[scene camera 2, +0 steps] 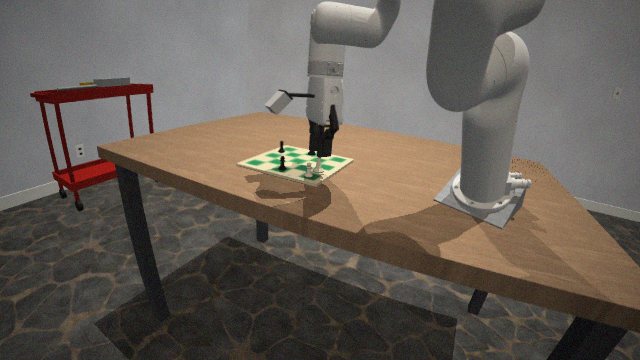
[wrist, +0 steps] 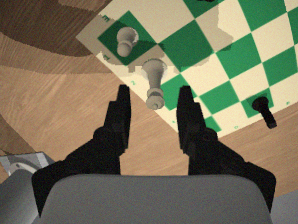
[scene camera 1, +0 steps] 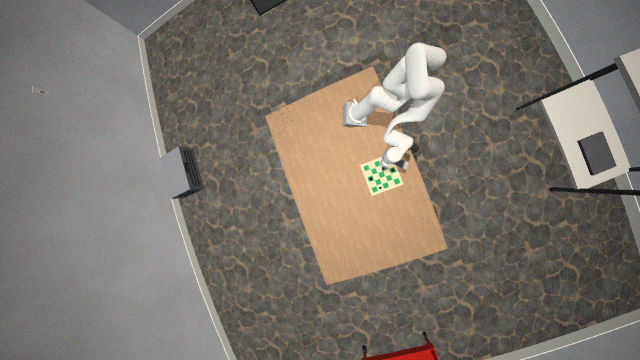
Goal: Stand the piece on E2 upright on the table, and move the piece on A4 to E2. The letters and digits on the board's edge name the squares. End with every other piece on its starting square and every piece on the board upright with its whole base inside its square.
The pictures show: my gripper and a tall white piece.
My gripper shows as well in the wrist view.
